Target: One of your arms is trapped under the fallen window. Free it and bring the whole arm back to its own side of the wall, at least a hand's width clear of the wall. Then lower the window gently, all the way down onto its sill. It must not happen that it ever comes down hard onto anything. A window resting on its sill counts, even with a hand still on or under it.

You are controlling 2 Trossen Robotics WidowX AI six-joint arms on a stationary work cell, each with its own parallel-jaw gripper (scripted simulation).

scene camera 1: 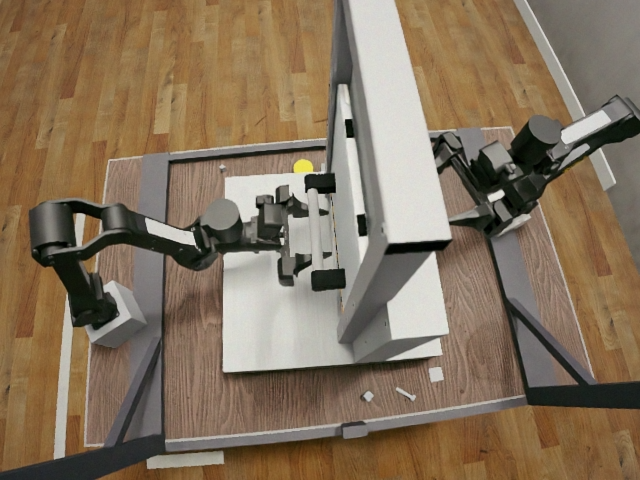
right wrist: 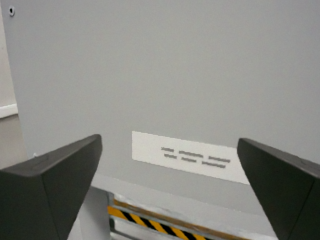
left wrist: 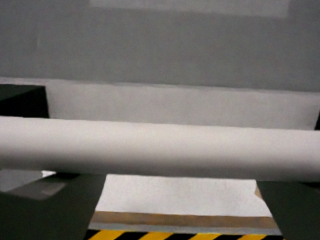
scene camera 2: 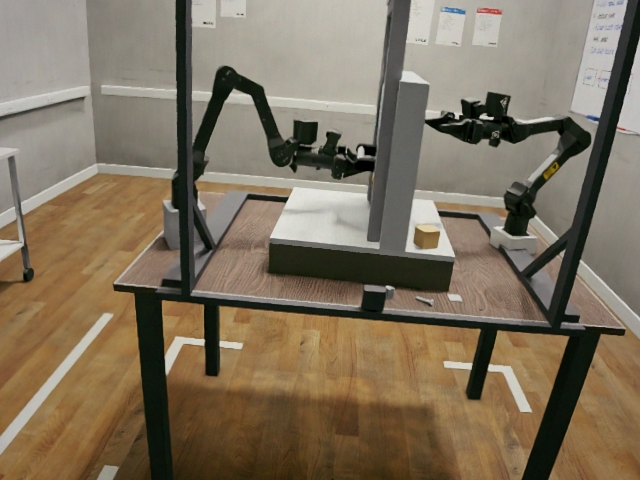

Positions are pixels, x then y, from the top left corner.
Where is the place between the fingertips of my right gripper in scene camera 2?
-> At 432,124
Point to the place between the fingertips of my left gripper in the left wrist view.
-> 181,162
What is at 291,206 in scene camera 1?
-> My left gripper.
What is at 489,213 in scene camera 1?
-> My right gripper.
